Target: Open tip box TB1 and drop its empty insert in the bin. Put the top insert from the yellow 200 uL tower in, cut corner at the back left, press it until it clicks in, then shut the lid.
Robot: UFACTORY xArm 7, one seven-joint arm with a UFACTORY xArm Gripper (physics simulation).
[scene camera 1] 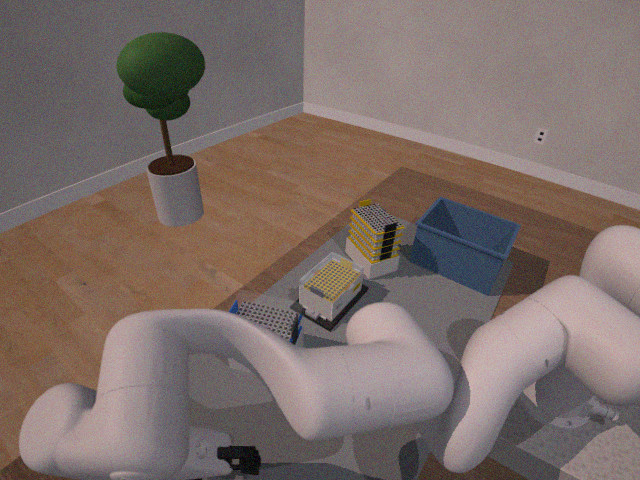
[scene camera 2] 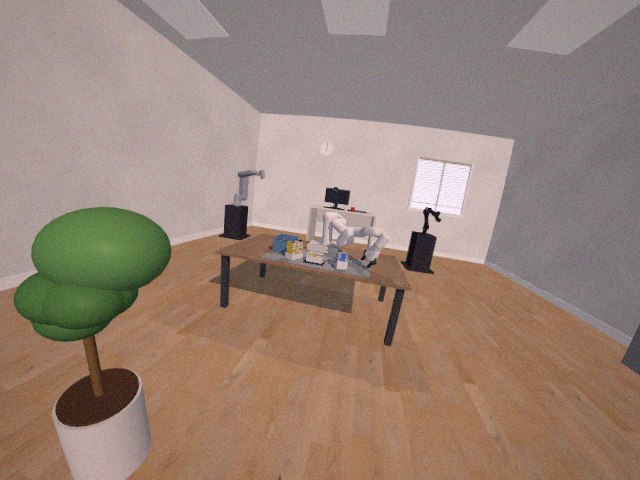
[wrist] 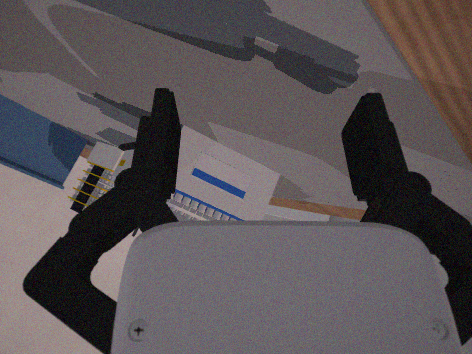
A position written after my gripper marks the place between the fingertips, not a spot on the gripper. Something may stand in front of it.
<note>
My gripper [wrist: 264, 110] is open, holding nothing. Also in view: a blue-trimmed tip box [scene camera 1: 285, 317]. I also see a blue bin [scene camera 1: 466, 245] and a grey mat [scene camera 2: 357, 267].
The blue-trimmed tip box is seen too in the wrist view [wrist: 214, 182]. The blue bin also shows in the wrist view [wrist: 44, 150]. The grey mat is seen too in the wrist view [wrist: 279, 89].
</note>
